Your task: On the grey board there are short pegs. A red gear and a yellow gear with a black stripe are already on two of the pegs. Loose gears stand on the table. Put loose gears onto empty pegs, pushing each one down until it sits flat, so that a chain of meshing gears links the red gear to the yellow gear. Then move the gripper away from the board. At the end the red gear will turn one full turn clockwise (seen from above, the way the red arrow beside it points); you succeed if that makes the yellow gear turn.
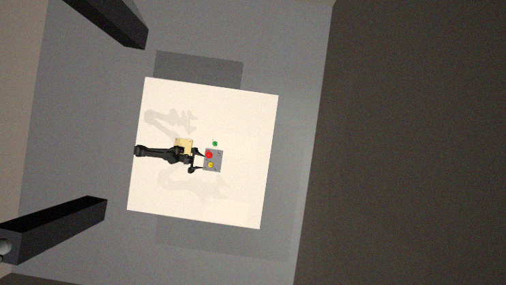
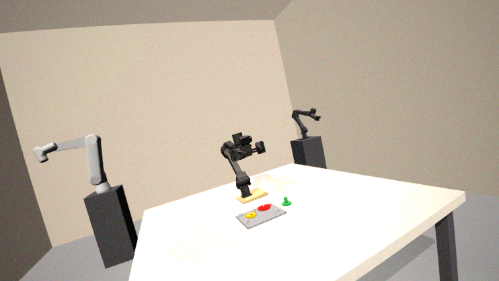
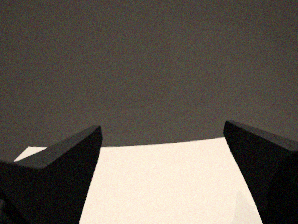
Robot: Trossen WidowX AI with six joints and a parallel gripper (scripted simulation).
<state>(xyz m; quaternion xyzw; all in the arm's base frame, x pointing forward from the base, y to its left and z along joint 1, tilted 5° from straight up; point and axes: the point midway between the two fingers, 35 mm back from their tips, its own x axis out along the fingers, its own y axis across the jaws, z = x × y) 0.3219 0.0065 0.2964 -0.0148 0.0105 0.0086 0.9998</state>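
The green gear is 31 cm below my gripper tip, 13 cm to the left of it and 3 cm behind it. Round my gripper tip: red gear (31 cm below, 6 cm behind, 1 cm to the left); yellow gear (31 cm below, 8 cm to the right, 3 cm behind); grey board (32 cm below, 3 cm to the right, 2 cm behind).
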